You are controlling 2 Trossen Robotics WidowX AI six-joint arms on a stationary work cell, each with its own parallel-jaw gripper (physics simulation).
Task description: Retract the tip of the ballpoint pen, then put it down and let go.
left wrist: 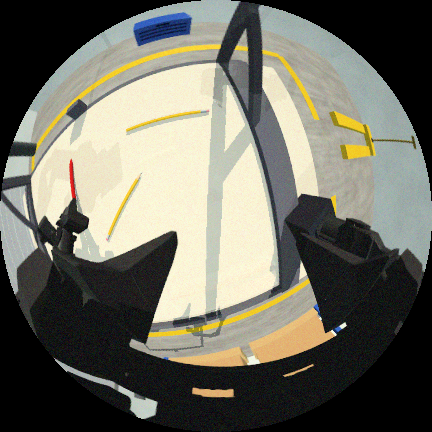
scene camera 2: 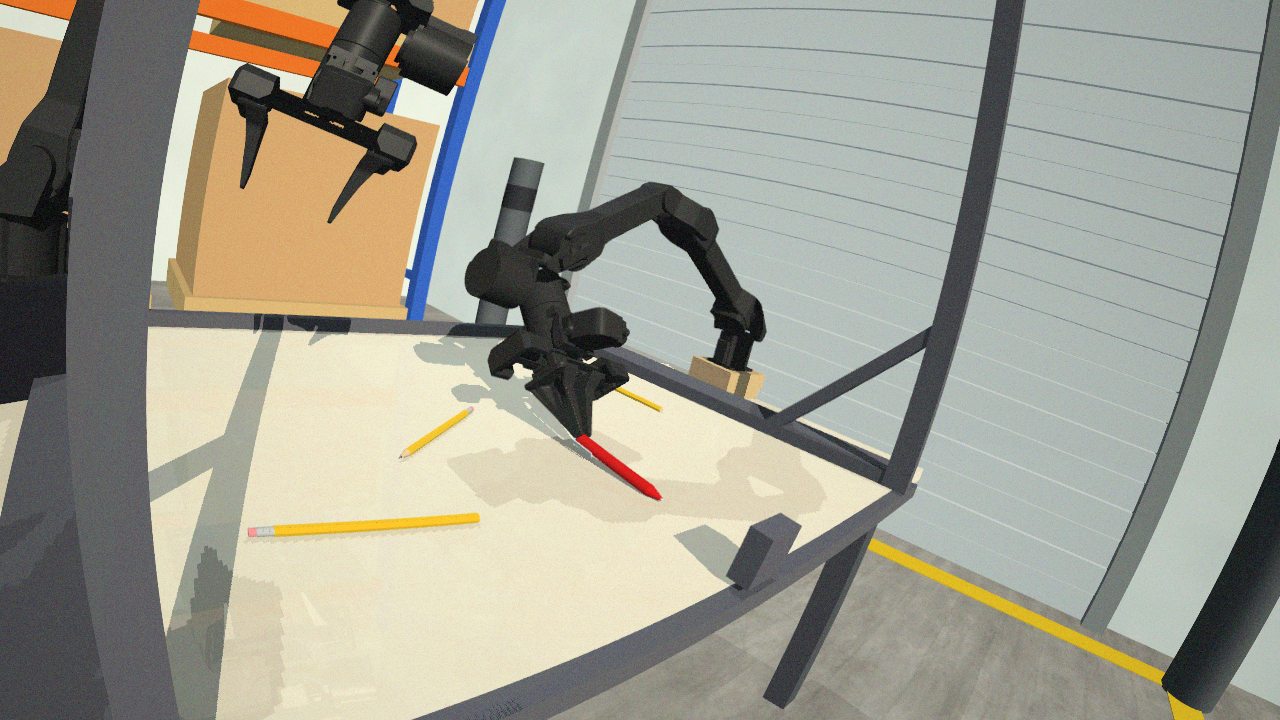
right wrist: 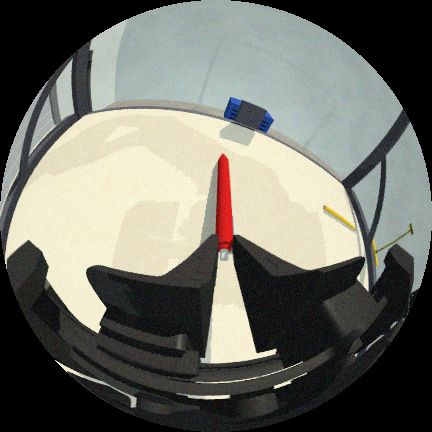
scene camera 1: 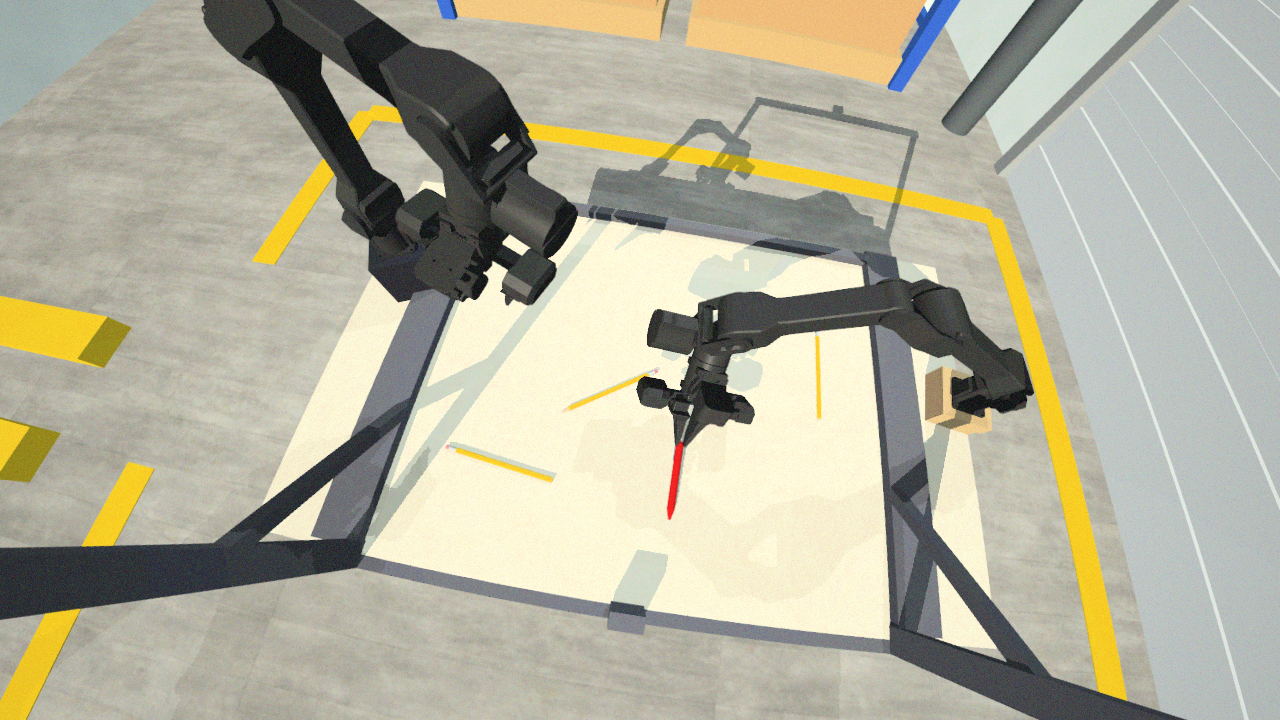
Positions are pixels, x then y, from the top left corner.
Labels:
my left gripper: left wrist 240, 238; scene camera 2; scene camera 1; not seen in the right wrist view (out of frame)
my right gripper: left wrist; scene camera 2 583, 437; right wrist 224, 240; scene camera 1
same spot on my left gripper: (scene camera 1: 431, 233) = (scene camera 2: 267, 103)
same spot on my right gripper: (left wrist: 70, 220) = (scene camera 1: 644, 386)

